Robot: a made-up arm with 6 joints.
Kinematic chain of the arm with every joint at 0, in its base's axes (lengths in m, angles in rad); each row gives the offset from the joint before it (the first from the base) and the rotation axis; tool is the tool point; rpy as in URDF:
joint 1: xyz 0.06 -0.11 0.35 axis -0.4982 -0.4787 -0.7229
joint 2: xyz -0.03 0.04 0 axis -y
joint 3: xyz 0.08 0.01 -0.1 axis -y
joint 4: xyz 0.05 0 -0.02 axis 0.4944 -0.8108 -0.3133
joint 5: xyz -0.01 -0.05 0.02 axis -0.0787 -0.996 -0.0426
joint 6: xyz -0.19 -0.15 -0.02 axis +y
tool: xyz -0.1 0 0.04 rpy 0.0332 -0.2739 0.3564
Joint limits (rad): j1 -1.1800..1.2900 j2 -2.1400..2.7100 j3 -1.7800..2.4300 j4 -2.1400..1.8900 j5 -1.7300..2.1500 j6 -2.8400..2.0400
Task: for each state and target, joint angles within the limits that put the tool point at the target. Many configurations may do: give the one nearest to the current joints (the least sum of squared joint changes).
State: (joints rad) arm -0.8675 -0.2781 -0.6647 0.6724 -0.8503 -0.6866
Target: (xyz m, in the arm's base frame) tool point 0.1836 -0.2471 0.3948
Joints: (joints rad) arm -0.8426 -0.6597 -1.0902 0.4136 -0.8218 -1.1746
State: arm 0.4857 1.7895 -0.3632 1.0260 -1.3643 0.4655
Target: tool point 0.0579 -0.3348 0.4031
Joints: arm 0.6521 2.1144 -0.2481 1.1472 -1.2864 0.7213
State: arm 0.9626 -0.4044 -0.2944 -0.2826 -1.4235 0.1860
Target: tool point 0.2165 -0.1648 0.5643
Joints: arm 0.4546 -0.4756 0.3757 -0.8544 -1.0178 0.2032
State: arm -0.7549 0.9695 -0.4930 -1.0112 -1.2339 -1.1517
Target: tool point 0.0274 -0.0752 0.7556
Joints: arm -0.0187 1.2344 -0.1700 -1.3139 -1.2433 -1.0960
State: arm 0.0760 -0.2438 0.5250 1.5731 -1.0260 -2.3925
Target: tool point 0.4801 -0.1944 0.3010
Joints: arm 0.5605 0.3305 0.8009 1.8900 -0.8009 -2.1216
